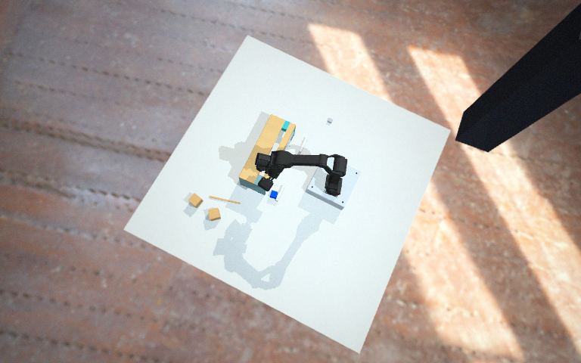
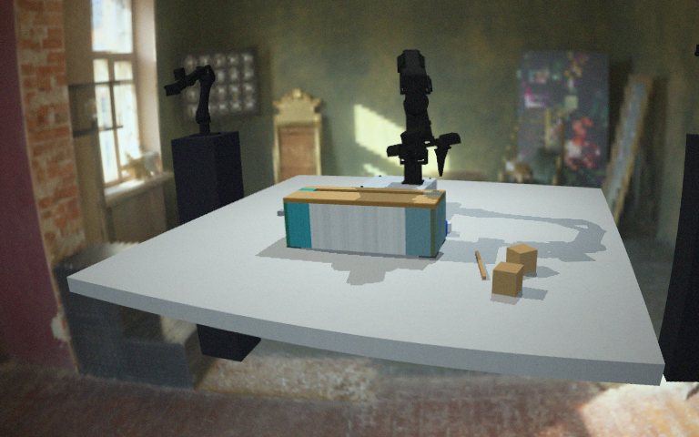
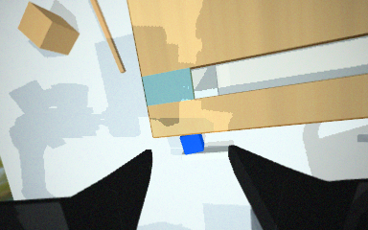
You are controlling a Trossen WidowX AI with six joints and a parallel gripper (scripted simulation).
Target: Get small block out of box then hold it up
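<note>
My gripper tip is now 140 mm above the blue block, 40 mm past it and 20 mm to the right of it. Round my gripper tip: long box (150 mm to the right, 100 mm below, 30 mm ahead); thin wooden stick (190 mm ahead, 150 mm below, 140 mm to the left); grey cube (490 mm to the right, 170 mm behind, 150 mm below).
</note>
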